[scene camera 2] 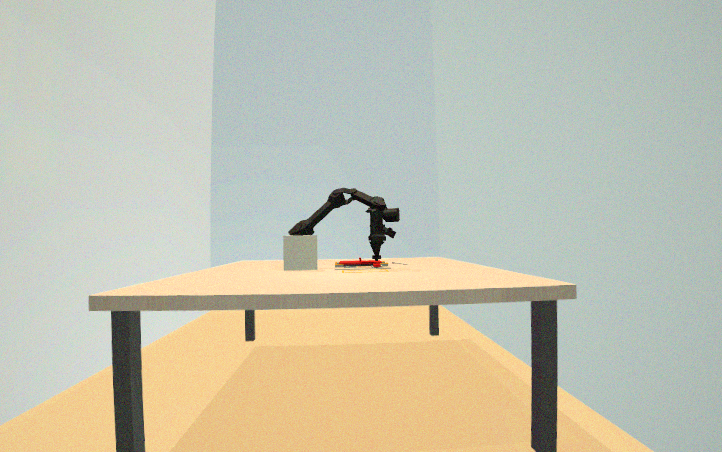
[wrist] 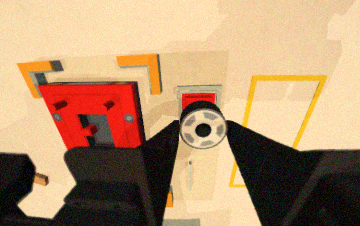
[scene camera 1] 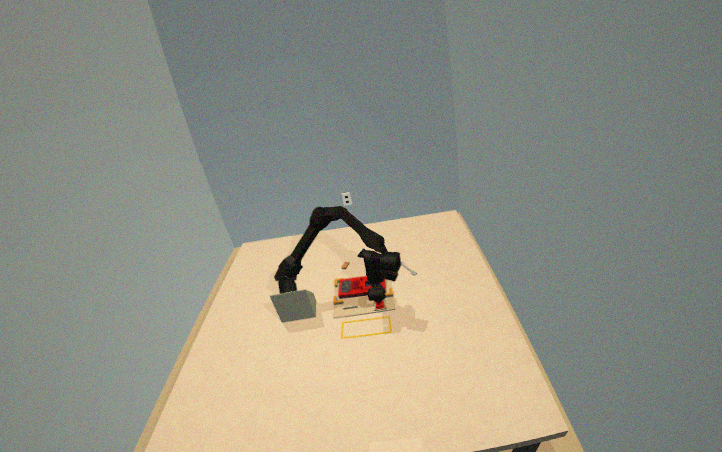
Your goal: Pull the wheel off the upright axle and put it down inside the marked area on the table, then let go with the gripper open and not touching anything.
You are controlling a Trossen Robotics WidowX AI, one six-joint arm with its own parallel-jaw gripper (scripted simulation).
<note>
I see my gripper (wrist: 202,124) and a red plate (wrist: 108,113).
</note>
